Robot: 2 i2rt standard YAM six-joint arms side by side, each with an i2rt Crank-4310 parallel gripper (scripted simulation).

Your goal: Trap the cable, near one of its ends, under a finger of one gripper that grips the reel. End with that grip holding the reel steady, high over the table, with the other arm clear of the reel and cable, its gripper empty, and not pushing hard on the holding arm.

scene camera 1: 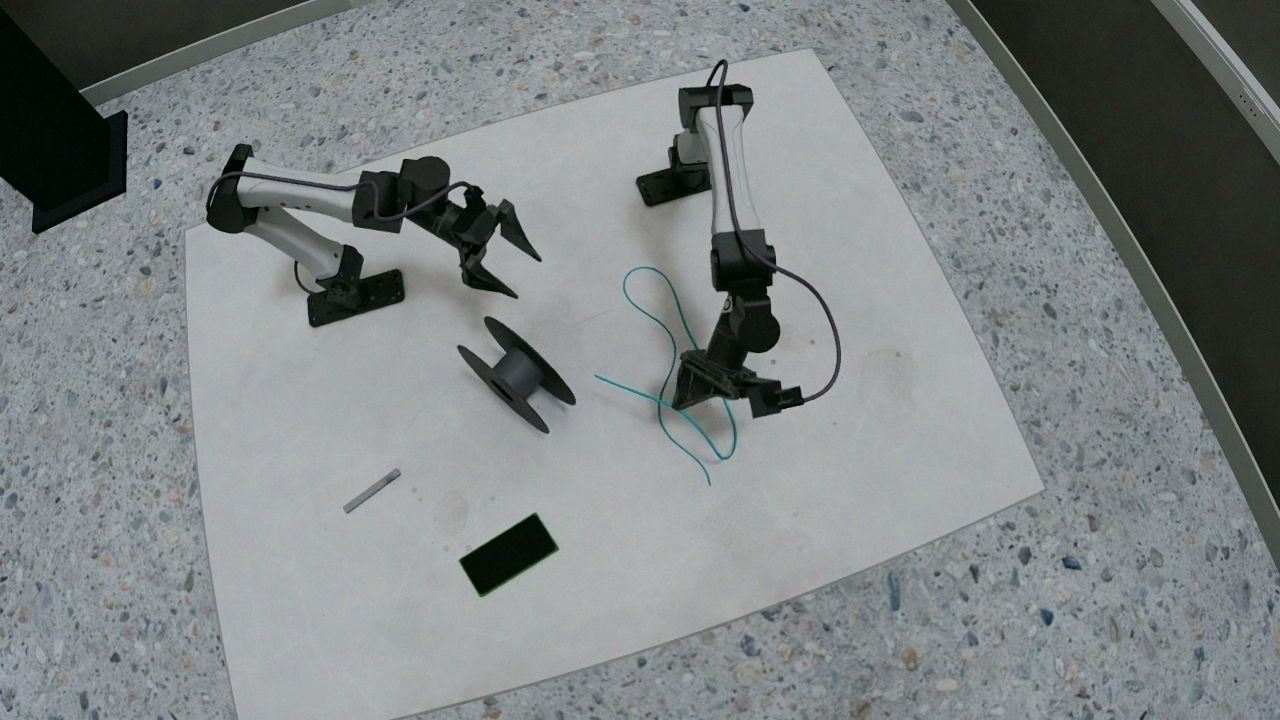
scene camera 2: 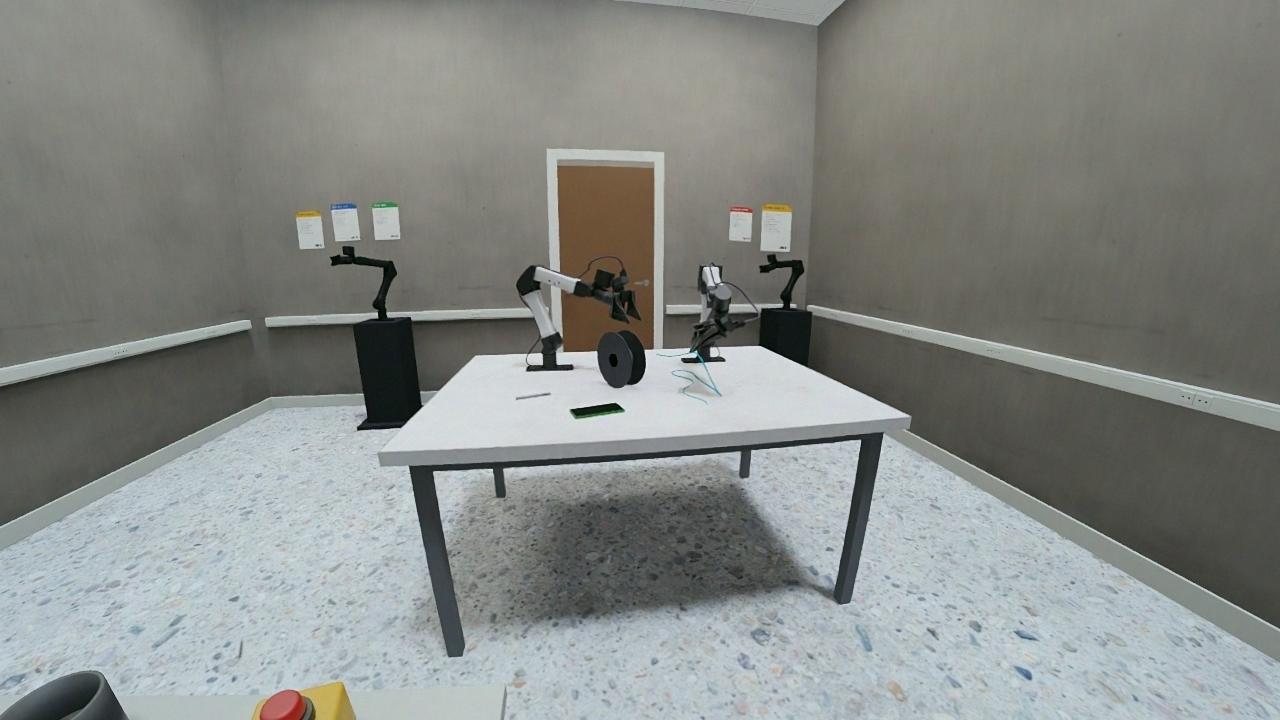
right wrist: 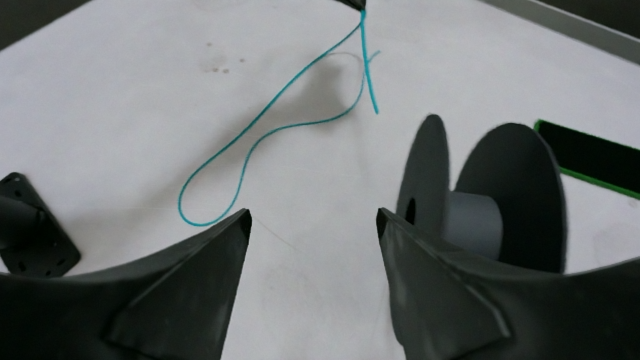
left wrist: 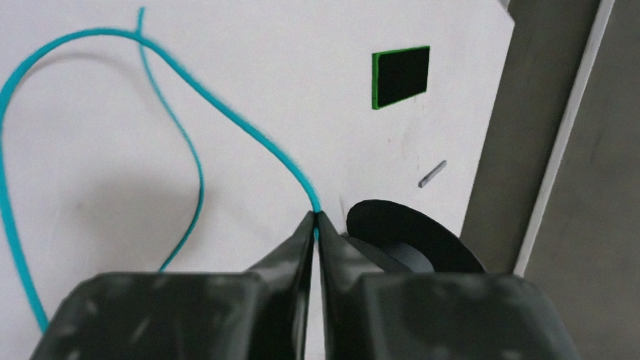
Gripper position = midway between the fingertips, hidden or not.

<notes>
In view: the left gripper [scene camera 1: 674, 410], the right gripper [scene camera 1: 529, 279] and a black reel [scene camera 1: 522, 368].
The black reel also shows in scene camera 2 [scene camera 2: 621, 357], in the right wrist view [right wrist: 507, 203] and in the left wrist view [left wrist: 396, 238]. The left gripper is seen too in scene camera 2 [scene camera 2: 690, 353] and in the left wrist view [left wrist: 316, 215]. The right gripper shows as well in scene camera 2 [scene camera 2: 635, 321] and in the right wrist view [right wrist: 314, 212].
</notes>
